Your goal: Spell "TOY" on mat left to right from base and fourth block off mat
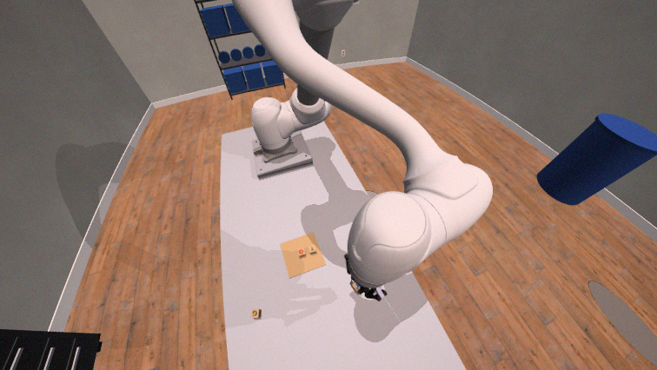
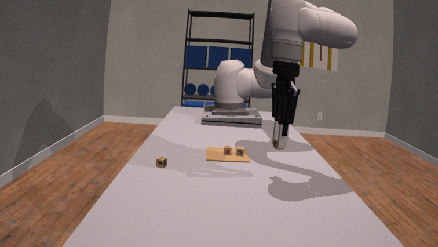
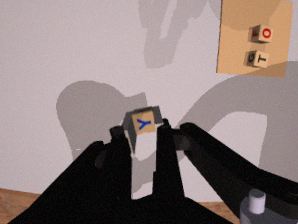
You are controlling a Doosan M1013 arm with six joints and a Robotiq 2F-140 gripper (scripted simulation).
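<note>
Right now the tan mat is 200 mm behind my hand, 130 mm to the right of it and 130 mm below it. Round my hand: T block 190 mm behind, 110 mm below, 80 mm to the right.
</note>
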